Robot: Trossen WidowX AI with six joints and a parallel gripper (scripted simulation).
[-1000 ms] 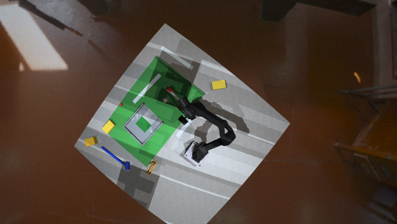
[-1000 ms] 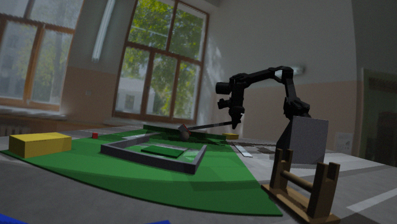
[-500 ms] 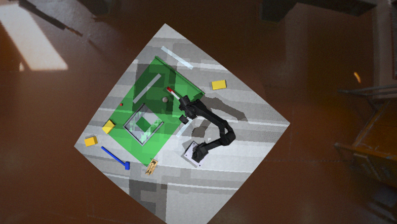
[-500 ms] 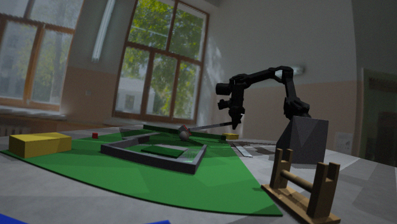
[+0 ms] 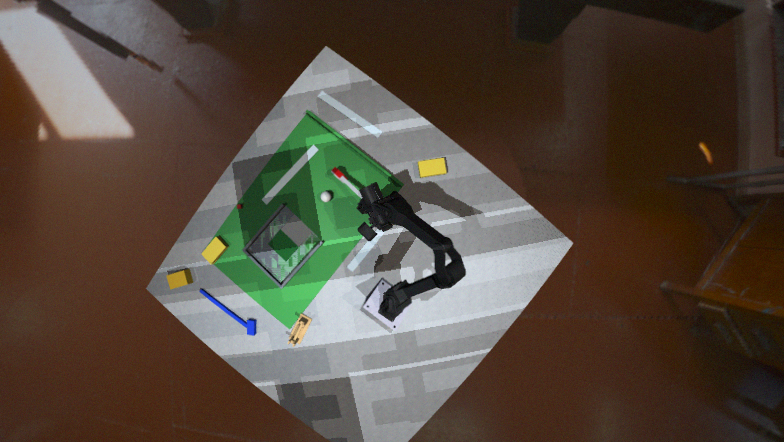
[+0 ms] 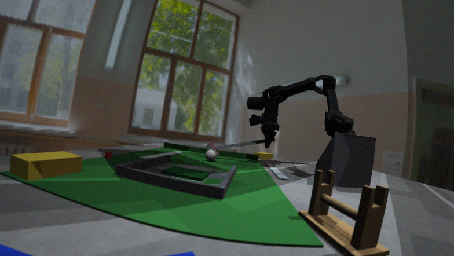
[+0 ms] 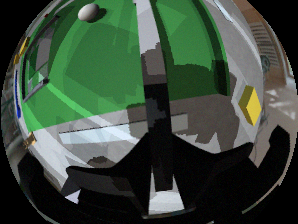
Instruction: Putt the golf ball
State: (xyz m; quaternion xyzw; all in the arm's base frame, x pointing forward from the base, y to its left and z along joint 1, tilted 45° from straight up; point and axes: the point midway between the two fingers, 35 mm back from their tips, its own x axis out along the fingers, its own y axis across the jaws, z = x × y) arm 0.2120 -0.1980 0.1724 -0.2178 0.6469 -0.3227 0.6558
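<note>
The red putter is 12 cm ahead of my gripper tip and 1 cm to the right of it. The rest, counted from my gripper tip: small red cube (49 cm ahead, 30 cm to the left, 6 cm below); then green mat (27 cm ahead, 21 cm to the left, 7 cm below); then white golf ball (22 cm ahead, 7 cm to the left, 5 cm below).
</note>
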